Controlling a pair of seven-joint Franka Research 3 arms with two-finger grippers.
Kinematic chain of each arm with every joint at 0, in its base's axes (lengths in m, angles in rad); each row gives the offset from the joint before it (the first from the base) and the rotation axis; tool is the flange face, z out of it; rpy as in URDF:
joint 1: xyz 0 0 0.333 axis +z
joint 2: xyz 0 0 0 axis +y
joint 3: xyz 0 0 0.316 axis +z
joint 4: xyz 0.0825 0 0 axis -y
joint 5: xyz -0.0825 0 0.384 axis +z
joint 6: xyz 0 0 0 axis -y
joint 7: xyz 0.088 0 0 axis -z
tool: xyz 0 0 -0.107 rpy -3.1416 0 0
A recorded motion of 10 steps. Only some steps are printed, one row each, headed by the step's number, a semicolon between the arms.
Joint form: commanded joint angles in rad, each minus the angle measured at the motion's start. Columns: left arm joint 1, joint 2, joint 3, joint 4, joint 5, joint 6, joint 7; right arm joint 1, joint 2, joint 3, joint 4, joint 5, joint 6, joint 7.
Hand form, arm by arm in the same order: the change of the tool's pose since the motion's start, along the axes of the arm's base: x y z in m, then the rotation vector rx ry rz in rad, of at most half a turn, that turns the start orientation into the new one. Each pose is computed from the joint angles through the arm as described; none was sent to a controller.
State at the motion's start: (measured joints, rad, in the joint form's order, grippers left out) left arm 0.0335 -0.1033 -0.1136 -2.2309 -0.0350 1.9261 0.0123; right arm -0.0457 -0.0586 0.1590 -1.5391 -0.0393 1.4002 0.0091
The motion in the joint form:
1: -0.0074 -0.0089 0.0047 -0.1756 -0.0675 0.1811 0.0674; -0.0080 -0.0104 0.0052 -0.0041 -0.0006 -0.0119 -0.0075
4: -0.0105 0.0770 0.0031 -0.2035 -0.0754 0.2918 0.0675; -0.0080 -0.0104 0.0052 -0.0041 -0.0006 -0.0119 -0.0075
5: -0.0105 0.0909 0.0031 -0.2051 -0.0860 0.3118 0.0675; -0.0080 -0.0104 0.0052 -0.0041 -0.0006 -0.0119 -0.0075
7: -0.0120 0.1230 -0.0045 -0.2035 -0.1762 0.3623 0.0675; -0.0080 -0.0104 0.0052 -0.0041 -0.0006 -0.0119 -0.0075
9: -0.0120 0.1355 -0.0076 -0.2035 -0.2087 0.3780 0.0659; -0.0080 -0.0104 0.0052 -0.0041 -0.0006 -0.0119 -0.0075
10: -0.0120 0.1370 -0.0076 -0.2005 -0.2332 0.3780 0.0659; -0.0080 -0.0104 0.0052 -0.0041 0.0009 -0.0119 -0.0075
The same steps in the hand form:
1: -0.0283 -0.0006 -0.0580 -0.0602 -0.0131 -0.0187; -0.0045 -0.0014 0.0025 -0.0026 0.0059 0.0040
4: -0.0254 -0.0019 -0.1008 -0.0665 -0.0098 -0.0101; -0.0045 -0.0014 0.0025 -0.0026 0.0059 0.0040
5: -0.0240 -0.0021 -0.1064 -0.0736 -0.0140 -0.0007; -0.0045 -0.0014 0.0025 -0.0026 0.0059 0.0040
7: -0.0191 -0.0081 -0.1169 -0.1303 -0.0307 0.0642; -0.0045 -0.0014 0.0025 -0.0026 0.0059 0.0040
9: -0.0180 -0.0100 -0.1215 -0.1491 -0.0325 0.0905; -0.0045 -0.0014 0.0025 -0.0026 0.0059 0.0040
10: -0.0169 -0.0106 -0.1210 -0.1644 -0.0331 0.1098; -0.0045 -0.0013 0.0025 -0.0011 0.0061 0.0041

